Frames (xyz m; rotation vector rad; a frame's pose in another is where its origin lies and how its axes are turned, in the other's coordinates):
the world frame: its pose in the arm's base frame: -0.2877 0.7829 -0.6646 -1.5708 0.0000 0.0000
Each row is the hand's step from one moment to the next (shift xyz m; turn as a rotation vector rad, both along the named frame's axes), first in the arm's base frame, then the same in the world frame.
Working: the arm's base frame: its pose in the world frame: 0.2877 -0.6646 -0.7829 1.5708 0.0000 0.0000

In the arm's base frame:
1: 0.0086 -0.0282 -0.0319 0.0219 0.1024 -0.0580
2: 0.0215 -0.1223 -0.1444 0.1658 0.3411 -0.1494
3: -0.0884 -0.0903 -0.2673 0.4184 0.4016 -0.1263
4: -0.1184 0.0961 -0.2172 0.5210 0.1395 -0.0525
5: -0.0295 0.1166 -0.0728 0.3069 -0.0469 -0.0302
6: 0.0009 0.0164 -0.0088 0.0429 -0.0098 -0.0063
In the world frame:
1: 0.0086 0.0319 -0.0282 0.0219 0.0580 0.1024
2: 0.0215 0.1444 -0.1223 0.1658 0.1494 0.3411
3: -0.0884 0.2673 -0.0903 0.4184 0.1263 0.4016
4: -0.1184 0.2172 0.0961 0.5210 0.0525 0.1395
5: -0.0295 0.0728 0.1166 0.3069 0.0302 -0.0469
6: 0.0009 0.0088 0.0164 0.0429 0.0063 -0.0098

